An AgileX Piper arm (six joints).
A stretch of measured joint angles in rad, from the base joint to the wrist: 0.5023 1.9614 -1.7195 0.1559 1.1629 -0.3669; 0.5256 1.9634 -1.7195 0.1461 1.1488 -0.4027; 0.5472 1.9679 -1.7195 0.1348 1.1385 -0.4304; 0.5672 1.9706 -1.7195 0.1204 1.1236 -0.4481; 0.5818 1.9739 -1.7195 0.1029 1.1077 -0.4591; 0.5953 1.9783 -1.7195 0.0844 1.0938 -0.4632; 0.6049 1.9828 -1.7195 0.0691 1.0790 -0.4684; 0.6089 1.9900 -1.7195 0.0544 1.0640 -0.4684; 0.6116 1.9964 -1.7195 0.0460 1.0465 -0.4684; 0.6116 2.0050 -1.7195 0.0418 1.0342 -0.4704; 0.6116 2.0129 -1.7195 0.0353 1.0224 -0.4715; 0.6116 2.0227 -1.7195 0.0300 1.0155 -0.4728; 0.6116 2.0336 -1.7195 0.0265 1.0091 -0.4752; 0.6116 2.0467 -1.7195 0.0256 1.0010 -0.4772; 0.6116 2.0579 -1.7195 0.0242 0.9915 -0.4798; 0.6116 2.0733 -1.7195 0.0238 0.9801 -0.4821; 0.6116 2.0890 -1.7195 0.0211 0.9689 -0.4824; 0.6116 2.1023 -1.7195 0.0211 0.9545 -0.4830
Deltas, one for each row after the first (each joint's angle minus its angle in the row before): 0.0233 0.0020 0.0000 -0.0098 -0.0141 -0.0358; 0.0216 0.0045 0.0000 -0.0113 -0.0103 -0.0277; 0.0200 0.0027 0.0000 -0.0144 -0.0149 -0.0177; 0.0146 0.0033 0.0000 -0.0175 -0.0159 -0.0110; 0.0135 0.0044 0.0000 -0.0185 -0.0139 -0.0041; 0.0096 0.0045 0.0000 -0.0153 -0.0148 -0.0052; 0.0040 0.0072 0.0000 -0.0147 -0.0150 0.0000; 0.0027 0.0064 0.0000 -0.0084 -0.0175 0.0000; 0.0000 0.0086 0.0000 -0.0042 -0.0123 -0.0020; 0.0000 0.0079 0.0000 -0.0065 -0.0118 -0.0011; 0.0000 0.0098 0.0000 -0.0053 -0.0069 -0.0013; 0.0000 0.0109 0.0000 -0.0035 -0.0064 -0.0024; 0.0000 0.0131 0.0000 -0.0009 -0.0081 -0.0020; 0.0000 0.0112 0.0000 -0.0014 -0.0095 -0.0026; 0.0000 0.0154 0.0000 -0.0004 -0.0114 -0.0023; 0.0000 0.0157 0.0000 -0.0027 -0.0112 -0.0003; 0.0000 0.0133 0.0000 0.0000 -0.0144 -0.0006
